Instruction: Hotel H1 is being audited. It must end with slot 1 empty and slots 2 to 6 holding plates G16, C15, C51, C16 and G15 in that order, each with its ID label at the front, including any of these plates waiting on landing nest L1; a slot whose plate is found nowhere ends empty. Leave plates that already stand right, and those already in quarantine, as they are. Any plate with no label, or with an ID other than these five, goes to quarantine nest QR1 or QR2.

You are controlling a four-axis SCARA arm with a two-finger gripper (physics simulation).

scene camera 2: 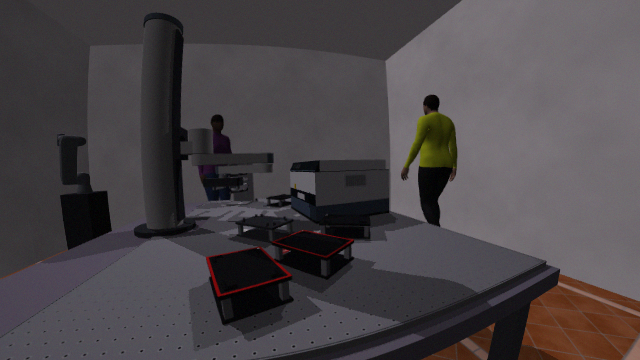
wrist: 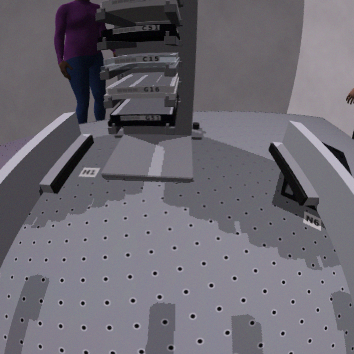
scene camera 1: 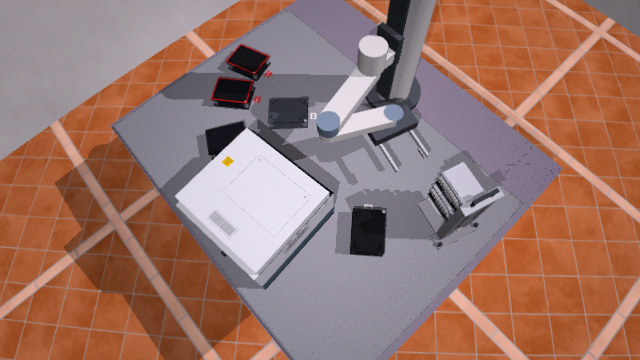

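Pixels of known places: gripper, fingertip midpoint: [wrist: 181, 125] [scene camera 1: 412, 163]; arm's base, origin of the base link: [scene camera 2: 166, 229] [scene camera 1: 392, 91].
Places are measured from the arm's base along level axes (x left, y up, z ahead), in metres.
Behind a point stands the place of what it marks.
Hotel H1 [scene camera 1: 452, 221] @(z 0.363, x 0.577, y 0.204 m) [wrist: 187, 65] @(z 0.347, x 0.566, y 0.159 m) stands at the table's right corner in scene view 1. In the wrist view, black-edged plate G51 [wrist: 145, 118] @(z 0.265, x 0.458, y 0.106 m) lies lowest. Above it are pale plate G16 [wrist: 150, 90] @(z 0.272, x 0.456, y 0.141 m), clear plate C15 [wrist: 150, 59] @(z 0.273, x 0.455, y 0.177 m) and black plate C51 [wrist: 150, 28] @(z 0.274, x 0.455, y 0.212 m), labels facing the camera. The levels above are cut off. My gripper [scene camera 1: 411, 161] @(z 0.276, x 0.334, y 0.149 m) [wrist: 181, 125] @(z 0.276, x 0.334, y 0.149 m) is open and empty, in front of the hotel and apart from it. Two red-rimmed quarantine nests [scene camera 1: 247, 59] @(z 0.386, x -0.550, y 0.063 m) [scene camera 1: 233, 91] @(z 0.540, x -0.448, y 0.063 m) [scene camera 2: 248, 270] @(z 0.393, x -0.574, y 0.063 m) [scene camera 2: 313, 242] @(z 0.540, x -0.466, y 0.063 m) show no plate. I cannot tell which nest is L1.
A large white instrument [scene camera 1: 255, 200] @(z 0.799, x 0.108, y 0.268 m) [scene camera 2: 345, 185] @(z 0.769, x -0.114, y 0.160 m) stands on the table. Dark nests stand beside it [scene camera 1: 225, 137] @(z 0.702, x -0.282, y 0.062 m), near the arm [scene camera 1: 288, 111] @(z 0.432, x -0.200, y 0.063 m) [scene camera 2: 264, 222] @(z 0.429, x -0.233, y 0.063 m) and at the front [scene camera 1: 368, 231] @(z 0.552, x 0.394, y 0.063 m). Label N6 [wrist: 312, 220] @(z 0.472, x 0.318, y 0.013 m) is right of the hotel. Two people stand beyond the table.
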